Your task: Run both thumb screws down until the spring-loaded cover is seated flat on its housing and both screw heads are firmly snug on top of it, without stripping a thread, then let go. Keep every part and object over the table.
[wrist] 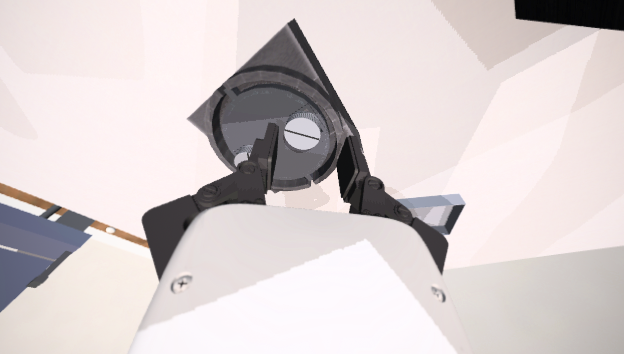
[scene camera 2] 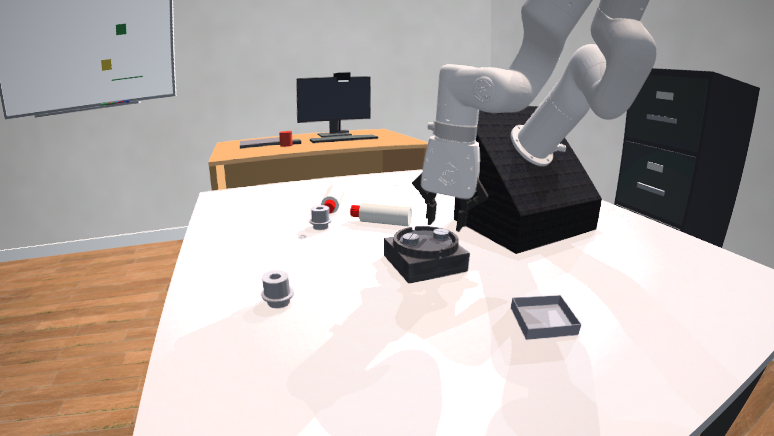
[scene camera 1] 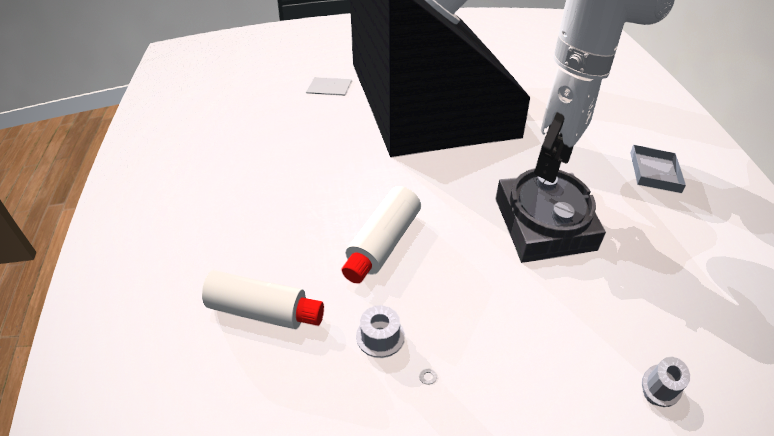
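Observation:
The black housing stands on the table, with the dark round cover inside its raised ring. My gripper is open and empty, pointing down above the screw nearer the black arm base. That slotted silver screw head shows between the fingers in the wrist view, below the tips. The other screw head is partly hidden by a finger in the wrist view. Whether the cover is seated flat cannot be told.
The black arm base is close behind the housing. A shallow grey tray stands to one side. Two white bottles with red caps lie on the table, near two grey flanged parts and a washer.

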